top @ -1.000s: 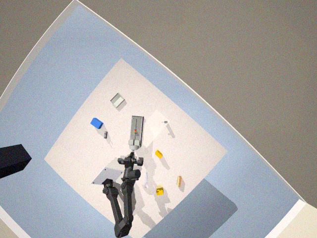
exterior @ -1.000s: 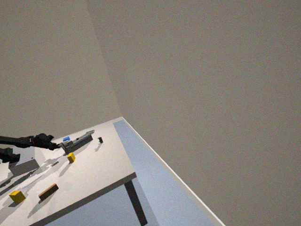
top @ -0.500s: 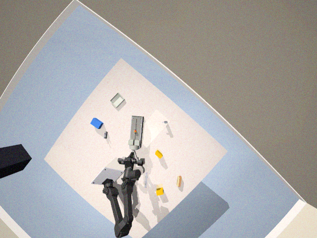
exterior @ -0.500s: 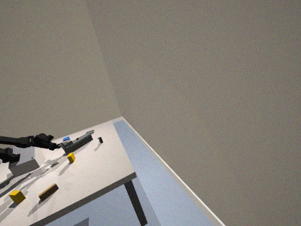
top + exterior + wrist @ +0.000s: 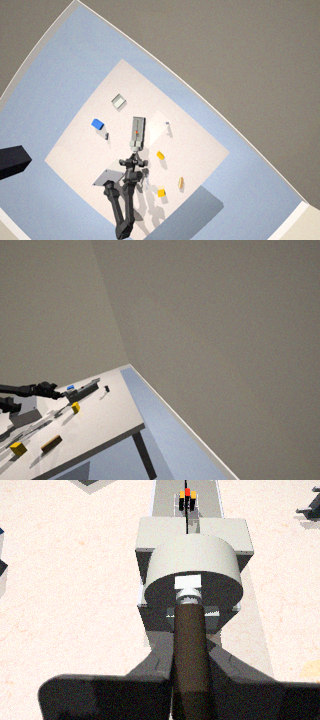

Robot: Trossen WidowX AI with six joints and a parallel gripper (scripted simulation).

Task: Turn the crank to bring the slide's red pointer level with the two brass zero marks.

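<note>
Now: gripper tip 20 mm below the crank. The rest, counted from my gripper tip: blue block (400 mm to the left, 90 mm behind, 70 mm below); dark brown crank handle (30 mm above, 10 mm to the right, 10 mm behind); red pointer (130 mm ahead, 110 mm to the left, 10 mm below).
</note>
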